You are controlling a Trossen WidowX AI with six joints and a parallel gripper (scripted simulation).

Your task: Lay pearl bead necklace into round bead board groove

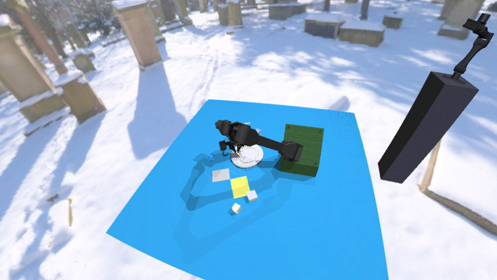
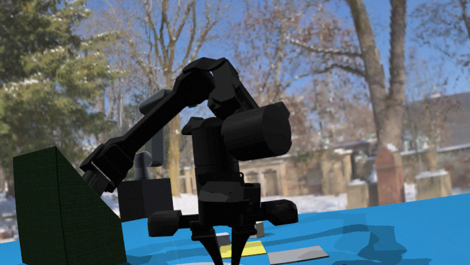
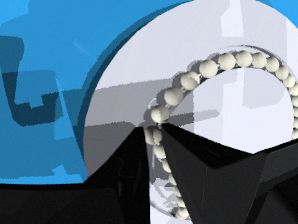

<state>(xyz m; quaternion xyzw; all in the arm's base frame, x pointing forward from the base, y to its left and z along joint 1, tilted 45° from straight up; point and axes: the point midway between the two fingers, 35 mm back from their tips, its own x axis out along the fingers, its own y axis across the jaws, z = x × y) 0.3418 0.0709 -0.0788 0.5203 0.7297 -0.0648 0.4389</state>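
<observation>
My gripper tip is now 60 mm past the round white bead board, 10 mm to the left of it and 10 mm above it. Round my gripper tip: yellow tile: 220 mm to the left, 110 mm behind, 20 mm below; red object: 120 mm to the right, 40 mm ahead, 10 mm below; grey tile: 180 mm to the left, 30 mm ahead, 20 mm below.
</observation>
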